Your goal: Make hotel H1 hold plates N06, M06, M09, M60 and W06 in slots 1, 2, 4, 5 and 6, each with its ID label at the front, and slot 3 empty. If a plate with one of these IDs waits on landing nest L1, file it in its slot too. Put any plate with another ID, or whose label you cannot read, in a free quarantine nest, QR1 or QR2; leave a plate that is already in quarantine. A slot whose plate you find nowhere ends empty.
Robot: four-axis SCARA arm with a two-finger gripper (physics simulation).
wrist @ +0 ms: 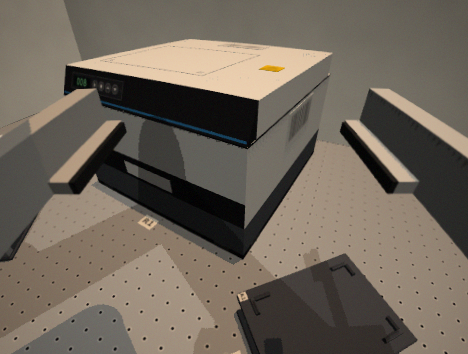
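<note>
My gripper [233,108] is open, with one finger at the left and the other at the right of the wrist view, and no plate between them. Hotel H1, its plates, landing nest L1 and the quarantine nests QR1 and QR2 cannot be made out in this view. A dark square nest [295,305] with raised corner brackets lies at the lower right; no plate shows on its visible part. Its small corner label [242,296] looks like A1, but is hard to read.
A large white and black instrument [200,120] with a green display reading 008 stands beyond the fingers. A label R1 [147,222] lies in front of it on the perforated deck [165,285]. Shadows fall across the deck. Grey walls rise behind.
</note>
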